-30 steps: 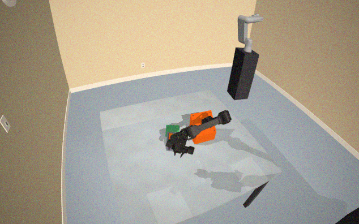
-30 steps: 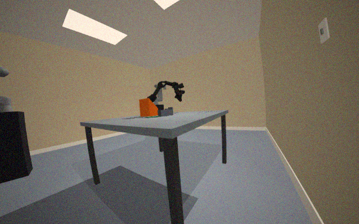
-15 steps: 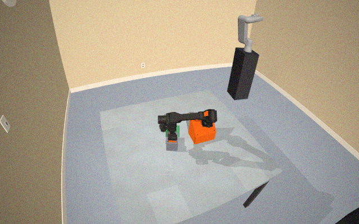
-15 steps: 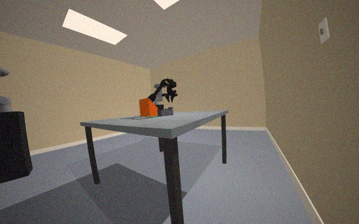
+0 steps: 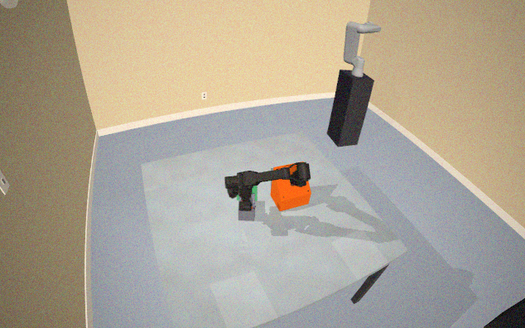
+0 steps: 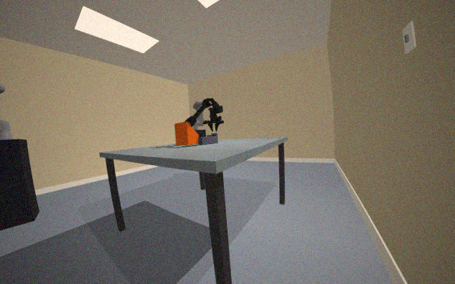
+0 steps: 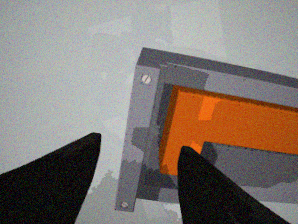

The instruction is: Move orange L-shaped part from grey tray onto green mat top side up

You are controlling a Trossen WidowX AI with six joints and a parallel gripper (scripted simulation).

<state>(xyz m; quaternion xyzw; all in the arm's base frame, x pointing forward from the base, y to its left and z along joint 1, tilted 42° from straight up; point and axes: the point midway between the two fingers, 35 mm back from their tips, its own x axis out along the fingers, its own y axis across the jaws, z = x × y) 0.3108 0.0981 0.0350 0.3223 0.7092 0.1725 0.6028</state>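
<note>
Now: the orange l-shaped part 3 cm behind my gripper tip, 5 cm to the right of it and 6 cm below it. Round my gripper tip: green mat (7 cm behind, 21 cm to the right, 12 cm below).
</note>
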